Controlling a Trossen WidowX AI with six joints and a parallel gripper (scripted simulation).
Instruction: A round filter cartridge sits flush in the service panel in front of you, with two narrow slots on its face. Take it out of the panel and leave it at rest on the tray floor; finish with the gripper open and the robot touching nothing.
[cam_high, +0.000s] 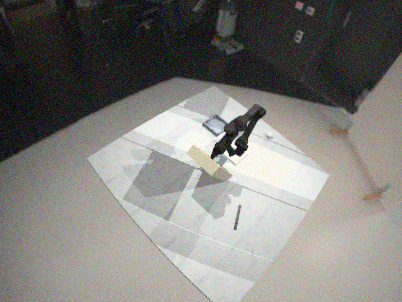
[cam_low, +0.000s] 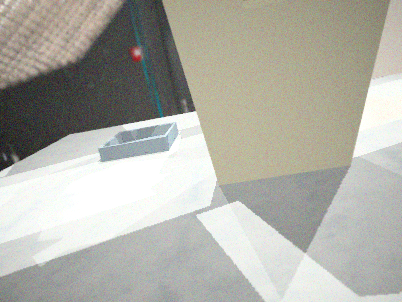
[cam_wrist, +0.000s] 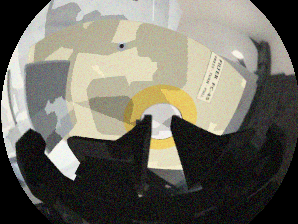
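Right now my gripper tip is 40 mm past the service panel and 80 mm above it. From my gripper tip the other things lie so: round filter cartridge (10 mm ahead, 10 mm below); then tray (450 mm behind, 260 mm to the right, 250 mm below).
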